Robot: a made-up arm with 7 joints.
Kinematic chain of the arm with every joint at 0, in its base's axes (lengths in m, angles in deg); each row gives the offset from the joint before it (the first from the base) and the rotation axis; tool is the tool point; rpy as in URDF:
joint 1: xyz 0 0 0.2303 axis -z
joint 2: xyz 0 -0.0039 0.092 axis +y
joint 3: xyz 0 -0.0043 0.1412 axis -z
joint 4: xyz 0 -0.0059 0.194 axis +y
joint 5: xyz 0 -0.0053 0.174 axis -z
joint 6: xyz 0 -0.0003 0.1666 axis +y
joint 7: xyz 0 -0.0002 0.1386 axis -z
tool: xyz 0 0 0 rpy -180 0 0
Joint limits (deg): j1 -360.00..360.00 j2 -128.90..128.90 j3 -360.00..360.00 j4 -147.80..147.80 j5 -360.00..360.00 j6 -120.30..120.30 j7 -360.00..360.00
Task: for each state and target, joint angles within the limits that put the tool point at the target. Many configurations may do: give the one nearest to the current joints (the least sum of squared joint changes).
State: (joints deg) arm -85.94 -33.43 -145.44 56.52 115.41 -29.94 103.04
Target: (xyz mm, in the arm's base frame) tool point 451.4 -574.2 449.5
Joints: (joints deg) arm -129.77 -53.77 -166.38 41.78 112.09 -28.23 103.04
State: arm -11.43 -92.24 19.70 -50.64 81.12 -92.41 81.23
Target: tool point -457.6 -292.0 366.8
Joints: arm -49.16 -61.77 13.55 -54.10 79.23 -116.65 81.23
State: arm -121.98 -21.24 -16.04 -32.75 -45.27 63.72 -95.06
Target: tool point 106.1 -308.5 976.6
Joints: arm -116.68 -15.56 -13.48 -30.40 -46.40 69.07 -95.06
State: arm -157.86 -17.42 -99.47 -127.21 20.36 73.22 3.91
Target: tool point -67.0 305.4 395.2
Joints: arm -163.72 -8.05 -104.46 -147.80 36.91 65.18 3.91
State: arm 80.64 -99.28 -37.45 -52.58 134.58 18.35 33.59
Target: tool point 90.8 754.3 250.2
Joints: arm 112.80 -76.32 -32.77 -38.04 134.29 15.32 33.59
